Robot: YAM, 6 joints.
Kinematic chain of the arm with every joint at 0, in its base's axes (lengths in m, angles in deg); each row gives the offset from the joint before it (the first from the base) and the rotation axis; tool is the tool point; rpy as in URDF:
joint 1: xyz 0 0 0.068 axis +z
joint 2: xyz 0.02 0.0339 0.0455 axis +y
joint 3: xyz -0.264 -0.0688 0 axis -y
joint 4: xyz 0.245 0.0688 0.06 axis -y
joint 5: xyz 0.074 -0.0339 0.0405 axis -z
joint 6: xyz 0.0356 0 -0.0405 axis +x
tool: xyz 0 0 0 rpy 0 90 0
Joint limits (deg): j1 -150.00..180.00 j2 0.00..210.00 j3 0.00..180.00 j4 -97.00..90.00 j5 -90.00..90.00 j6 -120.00..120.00
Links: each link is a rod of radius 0.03 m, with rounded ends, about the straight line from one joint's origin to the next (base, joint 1, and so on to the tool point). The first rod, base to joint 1, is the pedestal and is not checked.
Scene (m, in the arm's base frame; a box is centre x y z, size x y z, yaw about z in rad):
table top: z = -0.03
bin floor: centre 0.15 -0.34 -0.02 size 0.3 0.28 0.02 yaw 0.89
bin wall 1: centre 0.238 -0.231 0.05 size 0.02 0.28 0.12 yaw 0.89
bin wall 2: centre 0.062 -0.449 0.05 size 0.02 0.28 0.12 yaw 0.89
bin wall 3: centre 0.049 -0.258 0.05 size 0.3 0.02 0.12 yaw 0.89
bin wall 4: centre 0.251 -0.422 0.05 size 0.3 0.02 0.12 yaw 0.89
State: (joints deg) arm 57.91 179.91 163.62 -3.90 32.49 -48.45
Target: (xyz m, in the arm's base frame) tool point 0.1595 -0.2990 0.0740
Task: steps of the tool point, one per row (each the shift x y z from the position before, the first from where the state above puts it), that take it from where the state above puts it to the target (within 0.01 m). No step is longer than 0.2 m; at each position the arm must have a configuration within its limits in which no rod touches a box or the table.
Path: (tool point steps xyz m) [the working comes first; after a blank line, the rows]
Joints at the target: -57.94 126.80 74.46 -59.37 41.36 -48.45
Straight joint move there: touches bin wall 1, bin wall 4.

1: 0.1132 -0.1127 0.0253
2: 0.0718 -0.1396 0.0254
3: 0.0244 -0.1507 0.0246
4: -0.0229 -0.1451 0.0228
5: -0.0641 -0.1240 0.0204
6: -0.0943 -0.0911 0.0172
7: -0.1103 -0.0516 0.0134
8: -0.1111 -0.0109 0.0091
9: 0.0048 -0.0076 -0.0764
10: -0.0048 0.0076 -0.0747

